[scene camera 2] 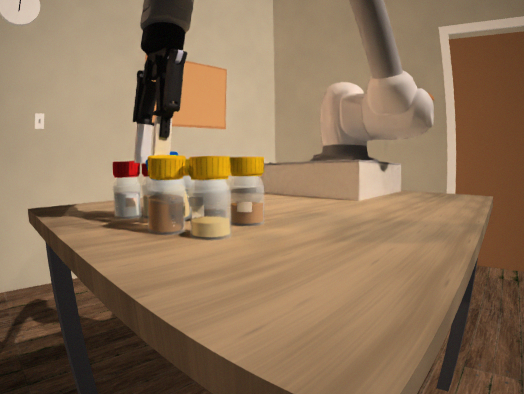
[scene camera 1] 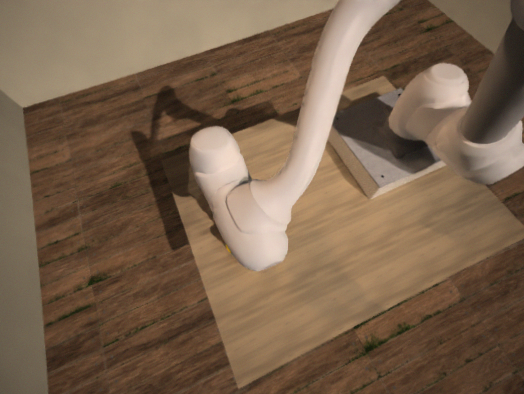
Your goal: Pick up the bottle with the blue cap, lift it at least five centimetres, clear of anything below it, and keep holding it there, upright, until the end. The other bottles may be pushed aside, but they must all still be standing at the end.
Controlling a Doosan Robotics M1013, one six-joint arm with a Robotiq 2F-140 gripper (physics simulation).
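Seen in the pictures: arm's base, origin of its link: (scene camera 1: 403, 134).
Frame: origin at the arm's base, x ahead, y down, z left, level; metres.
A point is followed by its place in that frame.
Small patches of a blue cap (scene camera 2: 173, 153) @[z 0.108, x 0.709, y -0.017 m] show behind and above the front left yellow cap; the rest of that bottle is largely hidden, so I cannot tell if it is upright. My gripper (scene camera 2: 153, 149) @[z 0.093, x 0.743, y -0.005 m] points down, its fingers partly open and empty, with its pale fingertips at cap height behind the front yellow-capped bottle. Yellow-capped bottles (scene camera 2: 166, 205) @[z 0.176, x 0.761, y 0.054 m] (scene camera 2: 210, 200) @[z 0.236, x 0.731, y 0.045 m] (scene camera 2: 247, 195) @[z 0.199, x 0.634, y 0.049 m] stand upright. A red-capped bottle (scene camera 2: 126, 192) @[z 0.001, x 0.751, y 0.047 m] stands at the left, and part of a second red cap (scene camera 2: 145, 169) @[z 0.019, x 0.718, y 0.007 m] shows beside it. In scene camera 1 the arm hides the gripper; a yellow sliver (scene camera 1: 228, 248) shows.
The bottles stand close together on the wooden table (scene camera 1: 350, 250) @[z 0.308, x 0.378, y 0.096 m] (scene camera 2: 325, 265) @[z 0.399, x 0.721, y 0.096 m], near its left end in scene camera 2. The robot's base block (scene camera 1: 372, 187) @[z 0.143, x 0.212, y 0.029 m] (scene camera 2: 320, 181) @[z 0.044, x 0.216, y 0.051 m] stands farther right. The white arm (scene camera 1: 320, 105) @[z 0.150, x 0.536, y -0.525 m] reaches over the table.
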